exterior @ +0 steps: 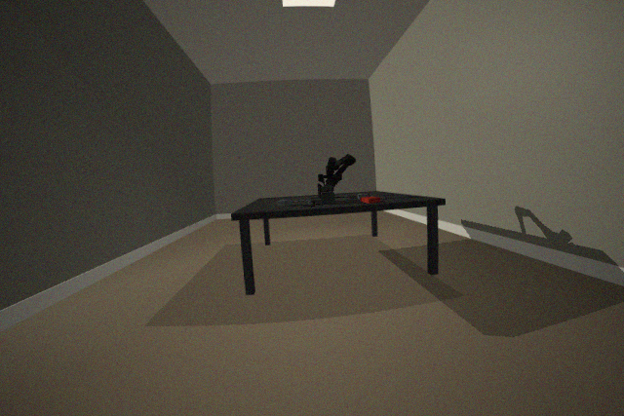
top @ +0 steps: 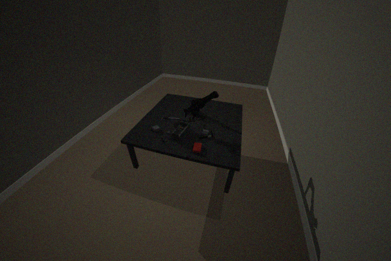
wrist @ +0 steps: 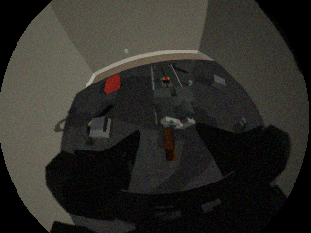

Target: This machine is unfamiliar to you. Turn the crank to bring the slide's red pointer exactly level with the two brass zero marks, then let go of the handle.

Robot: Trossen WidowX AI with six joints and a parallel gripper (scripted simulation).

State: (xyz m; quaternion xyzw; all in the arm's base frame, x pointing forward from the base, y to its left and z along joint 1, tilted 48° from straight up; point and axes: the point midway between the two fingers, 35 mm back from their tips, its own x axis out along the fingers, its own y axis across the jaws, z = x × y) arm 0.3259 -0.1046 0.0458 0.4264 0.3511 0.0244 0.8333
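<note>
Right now the crank handle is 20 mm behind my gripper tip, 10 mm to the left of it and 10 mm below it. Round my gripper tip: red pointer 150 mm ahead, 70 mm to the right, 40 mm below.
</note>
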